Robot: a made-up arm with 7 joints. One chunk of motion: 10 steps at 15 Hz.
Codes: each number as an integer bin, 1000 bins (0 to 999) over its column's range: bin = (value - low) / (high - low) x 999, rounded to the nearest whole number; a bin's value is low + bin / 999 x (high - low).
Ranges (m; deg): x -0.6..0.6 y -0.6..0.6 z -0.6..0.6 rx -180..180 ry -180..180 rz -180..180
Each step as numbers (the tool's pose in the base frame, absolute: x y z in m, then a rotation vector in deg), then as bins.
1 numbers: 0.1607 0.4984 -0.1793 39.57 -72.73 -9.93
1 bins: 633 914 350 609 298 472
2 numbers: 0.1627 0.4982 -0.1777 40.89 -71.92 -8.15
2 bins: 635 914 352 613 300 477
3 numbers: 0.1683 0.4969 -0.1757 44.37 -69.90 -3.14
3 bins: 640 913 353 623 306 491
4 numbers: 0.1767 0.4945 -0.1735 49.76 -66.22 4.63
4 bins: 647 911 355 638 316 512
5 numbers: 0.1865 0.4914 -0.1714 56.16 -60.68 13.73
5 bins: 655 909 357 655 331 538
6 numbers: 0.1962 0.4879 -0.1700 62.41 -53.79 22.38
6 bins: 663 906 358 673 350 562
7 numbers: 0.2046 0.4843 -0.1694 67.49 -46.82 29.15
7 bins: 670 903 358 687 370 580
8 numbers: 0.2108 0.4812 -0.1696 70.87 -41.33 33.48
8 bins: 675 900 358 696 385 592
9 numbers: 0.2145 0.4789 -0.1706 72.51 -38.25 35.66
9 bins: 678 898 357 701 393 598
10 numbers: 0.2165 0.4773 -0.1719 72.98 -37.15 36.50
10 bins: 680 897 356 702 396 601
